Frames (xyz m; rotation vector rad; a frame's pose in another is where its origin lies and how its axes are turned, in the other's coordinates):
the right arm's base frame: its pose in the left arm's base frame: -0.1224 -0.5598 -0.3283 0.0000 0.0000 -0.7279
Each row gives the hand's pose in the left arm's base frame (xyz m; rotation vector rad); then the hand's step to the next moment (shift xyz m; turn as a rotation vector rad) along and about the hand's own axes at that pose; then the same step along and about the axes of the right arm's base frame.
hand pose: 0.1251 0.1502 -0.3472 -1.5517 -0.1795 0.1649
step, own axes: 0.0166 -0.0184 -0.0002 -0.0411 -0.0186 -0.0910
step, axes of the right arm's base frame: 0.0099 0.0131 0.0186 0.0500 -0.0868 0.0172
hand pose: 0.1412 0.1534 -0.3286 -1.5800 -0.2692 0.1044
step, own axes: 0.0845 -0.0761 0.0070 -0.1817 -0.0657 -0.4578
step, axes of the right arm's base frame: 0.0357 0.0682 0.0840 0.2678 -0.4141 0.0611
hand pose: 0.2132 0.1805 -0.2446 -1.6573 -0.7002 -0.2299
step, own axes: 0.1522 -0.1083 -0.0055 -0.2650 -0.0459 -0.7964
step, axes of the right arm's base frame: 0.0136 0.0773 0.1696 0.5167 -0.6586 0.0763
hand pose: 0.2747 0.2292 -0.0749 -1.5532 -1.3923 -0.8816
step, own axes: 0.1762 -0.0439 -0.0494 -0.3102 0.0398 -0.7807
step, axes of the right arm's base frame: -0.0301 0.0060 0.1857 0.5784 -0.6103 0.0174
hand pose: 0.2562 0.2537 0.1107 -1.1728 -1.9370 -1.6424
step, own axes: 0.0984 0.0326 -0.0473 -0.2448 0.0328 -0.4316
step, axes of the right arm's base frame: -0.0286 -0.0367 0.1040 0.3767 -0.3227 -0.0355
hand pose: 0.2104 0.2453 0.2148 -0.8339 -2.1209 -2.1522
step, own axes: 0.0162 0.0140 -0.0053 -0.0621 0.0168 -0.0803
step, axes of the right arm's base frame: -0.0078 -0.0074 0.0193 0.0881 -0.0531 -0.0028
